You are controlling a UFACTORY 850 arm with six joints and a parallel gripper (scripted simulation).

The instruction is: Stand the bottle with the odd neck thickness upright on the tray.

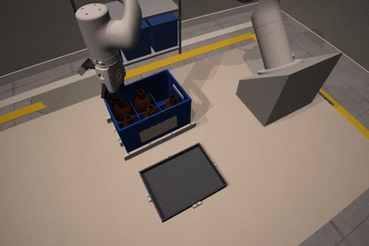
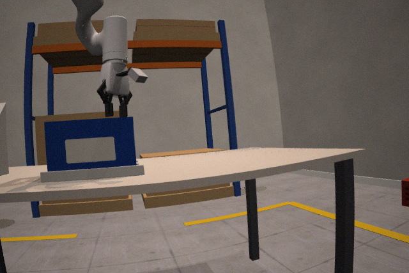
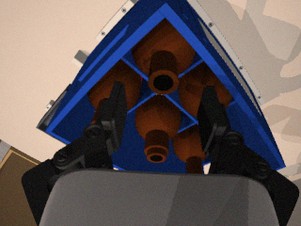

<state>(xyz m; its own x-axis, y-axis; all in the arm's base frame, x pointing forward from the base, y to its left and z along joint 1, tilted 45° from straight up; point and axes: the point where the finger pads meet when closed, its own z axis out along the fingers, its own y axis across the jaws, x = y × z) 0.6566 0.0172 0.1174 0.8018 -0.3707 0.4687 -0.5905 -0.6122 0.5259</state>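
My gripper is now 12 cm above the crate, 9 cm past it and 3 cm to the right of it. From my hand the other things lie so: brown bottle (11 cm below, 10 cm behind, 8 cm to the left); then dark grey tray (31 cm to the left, 19 cm below, 13 cm behind).
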